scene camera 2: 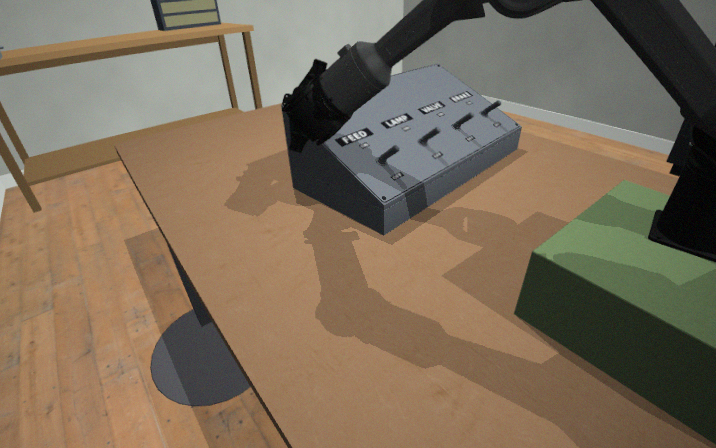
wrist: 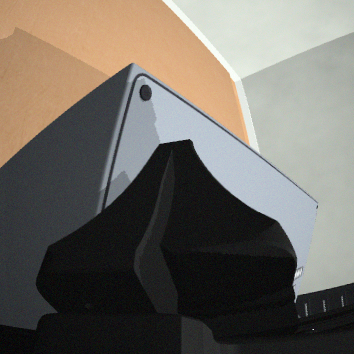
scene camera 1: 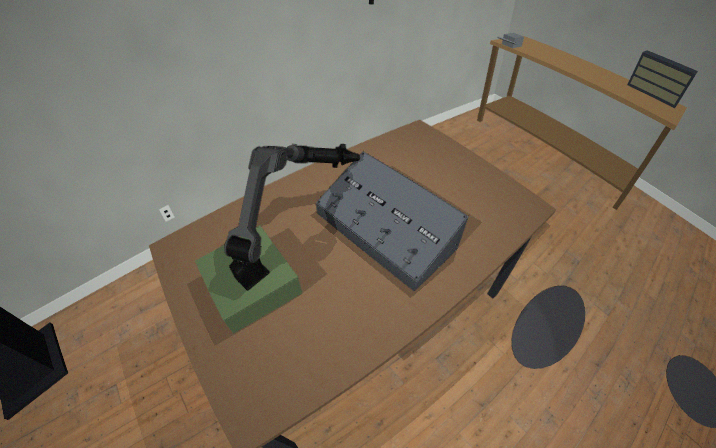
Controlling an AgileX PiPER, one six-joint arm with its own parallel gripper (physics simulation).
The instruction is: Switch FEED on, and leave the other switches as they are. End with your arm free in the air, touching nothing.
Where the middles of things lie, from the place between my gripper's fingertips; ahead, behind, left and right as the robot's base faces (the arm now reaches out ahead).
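I can see a grey sloped switch box (scene camera 2: pixel 346 173), and measuring from my hand, it stands 90 mm behind it, 220 mm to the right of it and 100 mm below it.
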